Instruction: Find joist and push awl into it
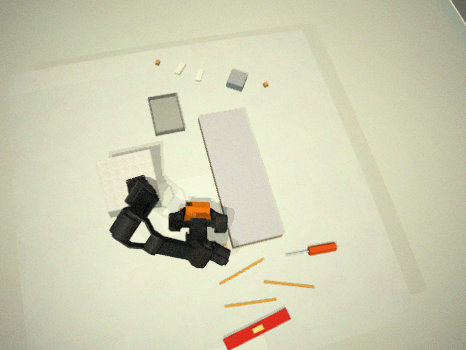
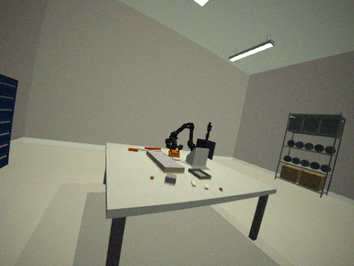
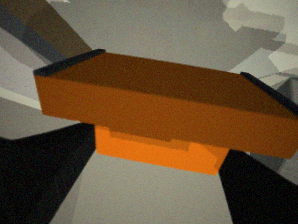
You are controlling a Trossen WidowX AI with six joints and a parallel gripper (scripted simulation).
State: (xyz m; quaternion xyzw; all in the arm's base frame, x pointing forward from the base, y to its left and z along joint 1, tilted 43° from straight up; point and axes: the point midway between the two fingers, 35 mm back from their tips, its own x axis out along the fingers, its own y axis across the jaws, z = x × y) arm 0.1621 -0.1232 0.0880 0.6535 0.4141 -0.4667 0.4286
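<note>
My gripper tip is 12 cm to the left of the awl, 7 cm above it and 1 cm past it. From my gripper tip the other things lie so: grey tray: 43 cm to the left, 7 cm below, 1 cm ahead; small light: 2 cm to the left, 2 cm behind, 1 cm above; orange stud finder: 1 cm to the left, 1 cm behind.
</note>
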